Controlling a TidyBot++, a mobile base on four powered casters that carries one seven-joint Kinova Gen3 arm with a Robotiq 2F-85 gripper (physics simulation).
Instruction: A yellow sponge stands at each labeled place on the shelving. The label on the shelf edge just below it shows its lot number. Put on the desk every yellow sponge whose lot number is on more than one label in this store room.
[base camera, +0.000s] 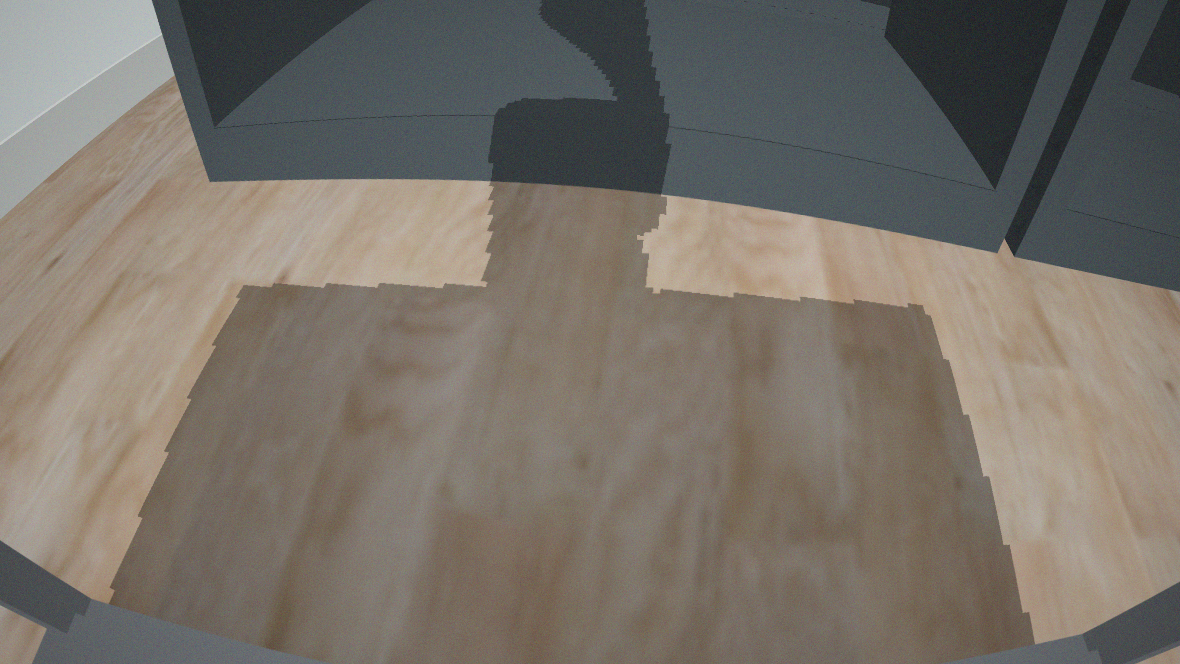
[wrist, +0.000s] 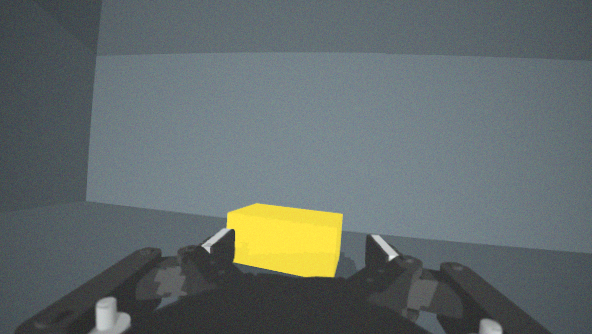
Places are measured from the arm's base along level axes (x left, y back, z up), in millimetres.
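Pixels of known places: gripper, fingertip midpoint: (wrist: 299, 246).
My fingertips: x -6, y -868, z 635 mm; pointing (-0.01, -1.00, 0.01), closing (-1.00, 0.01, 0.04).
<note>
Ahead of a thing's pixels: the offset from my fingertips to its top centre. "spot": to the spot under its first point. Level surfaces: height alone.
A yellow sponge @(dx +12, dy -79, dz +5 mm) (wrist: 286, 242) stands on a grey shelf board inside a shelving bay in the wrist view, turned a little askew. My gripper (wrist: 299, 246) is open, with a fingertip on either side in the picture. The sponge shows between and beyond the fingertips, nearer the left one, whose pad overlaps its left edge in the picture. Whether that finger touches it I cannot tell. The black gripper body hides the sponge's lower edge. No shelf label and no desk show in either view.
In the wrist view the bay's back panel @(spot: dx -50, dy -202, dz +95 mm) (wrist: 340, 140) rises behind the sponge and a side panel (wrist: 45, 115) stands at the left. In the base camera view the shelving's bottom edge (base camera: 354, 152) stands close ahead on the wooden floor @(dz -1031 mm) (base camera: 577, 462). A white wall (base camera: 66, 49) is at the left.
</note>
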